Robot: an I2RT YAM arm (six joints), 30 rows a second.
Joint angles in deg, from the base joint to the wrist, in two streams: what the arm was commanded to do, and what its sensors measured. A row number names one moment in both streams.
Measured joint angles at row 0: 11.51 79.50 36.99 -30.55 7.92 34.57
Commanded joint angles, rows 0 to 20: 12.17 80.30 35.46 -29.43 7.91 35.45; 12.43 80.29 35.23 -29.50 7.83 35.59; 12.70 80.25 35.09 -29.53 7.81 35.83; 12.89 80.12 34.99 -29.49 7.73 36.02; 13.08 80.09 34.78 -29.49 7.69 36.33; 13.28 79.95 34.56 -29.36 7.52 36.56; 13.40 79.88 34.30 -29.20 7.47 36.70; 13.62 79.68 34.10 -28.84 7.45 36.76; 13.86 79.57 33.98 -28.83 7.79 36.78; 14.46 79.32 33.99 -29.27 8.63 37.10; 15.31 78.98 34.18 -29.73 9.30 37.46; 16.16 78.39 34.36 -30.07 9.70 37.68; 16.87 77.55 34.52 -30.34 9.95 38.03; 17.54 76.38 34.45 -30.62 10.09 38.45; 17.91 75.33 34.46 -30.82 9.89 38.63; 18.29 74.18 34.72 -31.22 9.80 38.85; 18.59 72.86 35.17 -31.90 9.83 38.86; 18.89 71.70 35.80 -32.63 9.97 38.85; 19.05 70.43 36.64 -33.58 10.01 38.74; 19.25 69.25 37.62 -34.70 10.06 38.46; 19.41 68.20 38.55 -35.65 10.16 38.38
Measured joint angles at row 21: 18.68 71.50 35.66 -34.06 10.11 37.78
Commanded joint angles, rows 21 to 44: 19.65 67.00 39.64 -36.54 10.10 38.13; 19.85 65.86 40.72 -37.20 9.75 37.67; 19.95 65.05 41.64 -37.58 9.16 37.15; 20.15 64.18 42.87 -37.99 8.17 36.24; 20.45 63.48 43.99 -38.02 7.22 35.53; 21.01 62.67 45.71 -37.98 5.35 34.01; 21.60 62.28 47.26 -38.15 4.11 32.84; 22.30 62.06 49.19 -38.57 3.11 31.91; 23.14 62.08 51.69 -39.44 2.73 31.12; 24.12 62.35 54.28 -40.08 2.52 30.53; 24.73 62.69 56.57 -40.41 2.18 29.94; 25.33 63.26 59.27 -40.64 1.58 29.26; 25.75 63.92 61.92 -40.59 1.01 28.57; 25.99 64.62 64.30 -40.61 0.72 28.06; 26.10 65.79 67.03 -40.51 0.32 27.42; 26.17 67.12 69.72 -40.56 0.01 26.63; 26.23 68.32 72.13 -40.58 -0.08 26.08; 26.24 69.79 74.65 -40.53 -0.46 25.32; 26.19 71.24 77.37 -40.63 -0.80 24.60; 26.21 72.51 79.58 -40.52 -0.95 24.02; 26.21 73.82 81.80 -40.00 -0.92 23.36; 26.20 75.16 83.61 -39.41 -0.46 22.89; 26.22 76.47 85.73 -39.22 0.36 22.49; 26.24 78.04 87.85 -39.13 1.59 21.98
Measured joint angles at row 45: 26.04 75.53 83.90 -41.80 0.23 24.84
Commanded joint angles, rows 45 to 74: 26.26 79.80 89.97 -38.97 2.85 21.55; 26.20 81.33 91.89 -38.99 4.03 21.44; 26.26 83.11 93.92 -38.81 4.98 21.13; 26.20 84.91 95.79 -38.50 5.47 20.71; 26.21 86.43 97.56 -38.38 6.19 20.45; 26.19 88.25 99.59 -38.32 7.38 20.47; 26.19 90.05 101.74 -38.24 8.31 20.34; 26.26 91.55 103.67 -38.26 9.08 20.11; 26.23 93.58 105.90 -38.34 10.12 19.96; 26.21 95.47 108.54 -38.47 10.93 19.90; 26.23 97.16 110.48 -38.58 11.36 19.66; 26.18 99.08 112.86 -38.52 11.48 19.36; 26.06 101.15 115.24 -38.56 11.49 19.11; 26.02 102.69 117.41 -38.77 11.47 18.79; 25.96 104.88 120.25 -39.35 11.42 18.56; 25.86 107.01 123.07 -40.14 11.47 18.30; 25.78 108.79 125.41 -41.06 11.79 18.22; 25.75 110.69 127.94 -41.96 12.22 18.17; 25.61 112.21 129.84 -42.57 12.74 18.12; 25.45 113.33 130.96 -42.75 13.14 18.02; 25.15 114.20 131.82 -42.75 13.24 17.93; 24.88 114.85 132.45 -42.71 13.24 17.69; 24.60 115.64 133.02 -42.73 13.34 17.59; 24.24 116.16 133.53 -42.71 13.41 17.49; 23.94 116.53 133.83 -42.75 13.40 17.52; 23.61 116.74 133.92 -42.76 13.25 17.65; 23.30 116.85 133.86 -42.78 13.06 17.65; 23.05 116.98 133.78 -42.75 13.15 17.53; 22.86 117.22 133.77 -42.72 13.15 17.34; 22.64 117.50 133.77 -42.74 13.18 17.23
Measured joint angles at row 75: 23.33 117.25 131.85 -45.08 12.05 18.06
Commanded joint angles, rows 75 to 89: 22.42 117.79 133.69 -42.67 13.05 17.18; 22.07 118.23 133.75 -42.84 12.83 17.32; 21.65 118.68 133.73 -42.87 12.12 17.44; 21.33 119.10 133.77 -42.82 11.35 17.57; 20.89 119.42 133.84 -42.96 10.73 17.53; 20.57 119.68 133.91 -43.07 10.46 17.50; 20.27 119.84 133.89 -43.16 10.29 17.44; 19.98 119.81 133.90 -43.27 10.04 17.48; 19.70 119.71 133.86 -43.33 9.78 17.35; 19.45 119.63 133.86 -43.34 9.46 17.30; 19.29 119.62 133.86 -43.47 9.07 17.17; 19.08 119.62 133.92 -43.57 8.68 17.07; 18.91 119.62 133.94 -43.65 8.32 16.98; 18.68 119.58 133.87 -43.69 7.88 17.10; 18.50 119.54 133.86 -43.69 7.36 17.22
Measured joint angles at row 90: 19.25 119.39 132.29 -45.17 9.13 17.56
